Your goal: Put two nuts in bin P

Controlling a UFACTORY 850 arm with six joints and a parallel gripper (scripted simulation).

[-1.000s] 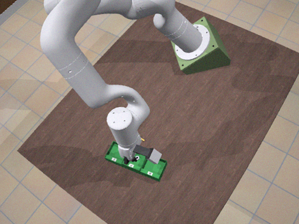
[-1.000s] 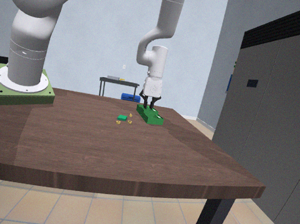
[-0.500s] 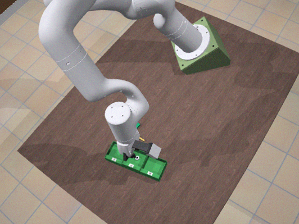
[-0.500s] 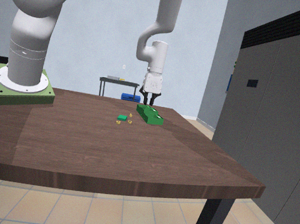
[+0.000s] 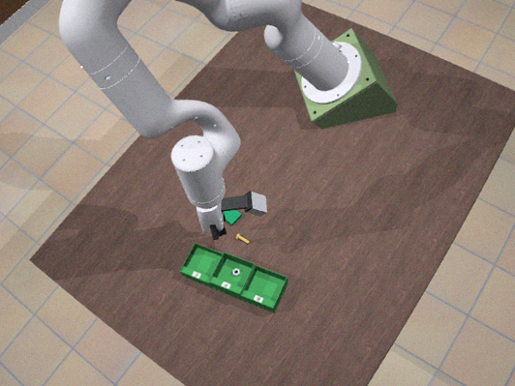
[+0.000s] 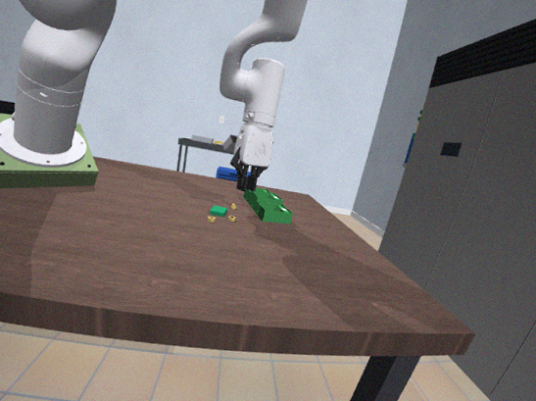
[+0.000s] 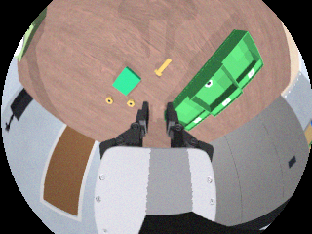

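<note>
Right now the green three-compartment bin is 80 mm to the left of my hand, 80 mm ahead of it and 70 mm below it. Also, from my hand: grey nut: 80 mm to the left, 80 mm below, 70 mm ahead; then green block: 80 mm below, 60 mm behind, 20 mm to the right; then yellow bolt: 80 mm below, 40 mm to the left, 20 mm behind.
</note>
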